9 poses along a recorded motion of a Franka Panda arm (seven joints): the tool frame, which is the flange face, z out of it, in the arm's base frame.
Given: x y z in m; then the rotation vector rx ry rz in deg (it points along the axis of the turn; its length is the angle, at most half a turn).
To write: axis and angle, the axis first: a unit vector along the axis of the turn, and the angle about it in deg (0 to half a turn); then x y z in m. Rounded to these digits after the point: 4 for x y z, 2 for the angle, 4 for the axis.
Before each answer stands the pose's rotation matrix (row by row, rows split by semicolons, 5 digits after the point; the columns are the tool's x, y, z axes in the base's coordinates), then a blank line. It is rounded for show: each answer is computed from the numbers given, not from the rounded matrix.
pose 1, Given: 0.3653 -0.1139 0.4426 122.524 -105.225 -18.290
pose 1, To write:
0.15636 -0.91976 -0.35999; -0.98729 -0.13502 -0.08385; 0.02851 0.36852 -0.92918

0.7538 -0.6474 -0.1125 162.54 0.3653 -0.1139 0.4426
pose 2, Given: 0.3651 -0.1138 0.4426 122.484 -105.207 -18.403
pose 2, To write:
0.15610 -0.91928 -0.36132; -0.98735 -0.13492 -0.08328; 0.02781 0.36975 -0.92871

0.7537 -0.6474 -0.1132 162.51 0.3651 -0.1138 0.4426
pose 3, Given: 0.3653 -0.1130 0.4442 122.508 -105.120 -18.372
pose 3, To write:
0.15720 -0.91903 -0.36148; -0.98716 -0.13573 -0.08421; 0.02833 0.37007 -0.92857

0.7540 -0.6470 -0.1131 162.47 0.3653 -0.1130 0.4442
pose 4, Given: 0.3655 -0.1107 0.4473 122.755 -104.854 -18.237
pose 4, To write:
0.16169 -0.91879 -0.36010; -0.98642 -0.13986 -0.08609; 0.02873 0.36913 -0.92893

0.7556 -0.6454 -0.1123 162.47 0.3655 -0.1107 0.4473
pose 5, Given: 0.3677 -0.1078 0.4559 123.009 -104.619 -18.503
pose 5, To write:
0.16518 -0.91763 -0.36148; -0.98595 -0.14442 -0.08392; 0.02481 0.37026 -0.92860

0.7568 -0.6437 -0.1138 162.54 0.3677 -0.1078 0.4559
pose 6, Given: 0.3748 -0.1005 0.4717 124.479 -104.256 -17.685
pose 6, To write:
0.17929 -0.92145 -0.34467; -0.98356 -0.16022 -0.08328; 0.02152 0.35393 -0.93502

0.7621 -0.6383 -0.1083 163.33 0.3748 -0.1005 0.4717
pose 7, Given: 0.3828 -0.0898 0.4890 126.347 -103.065 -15.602
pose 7, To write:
0.20609 -0.92486 -0.31961; -0.97802 -0.18416 -0.09776; 0.03155 0.33273 -0.94249

0.7714 -0.6292 -0.0953 163.80 0.3828 -0.0898 0.4890
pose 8, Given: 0.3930 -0.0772 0.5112 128.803 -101.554 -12.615
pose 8, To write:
0.24012 -0.92864 -0.28280; -0.96960 -0.21534 -0.11619; 0.04700 0.30210 -0.95212

0.7830 -0.6173 -0.0767 164.51 0.3930 -0.0772 0.5112
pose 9, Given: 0.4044 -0.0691 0.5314 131.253 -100.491 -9.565
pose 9, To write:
0.26838 -0.93261 -0.24126; -0.96138 -0.24346 -0.12837; 0.06098 0.26639 -0.96193

0.7927 -0.6069 -0.0578 165.58 0.4044 -0.0691 0.5314
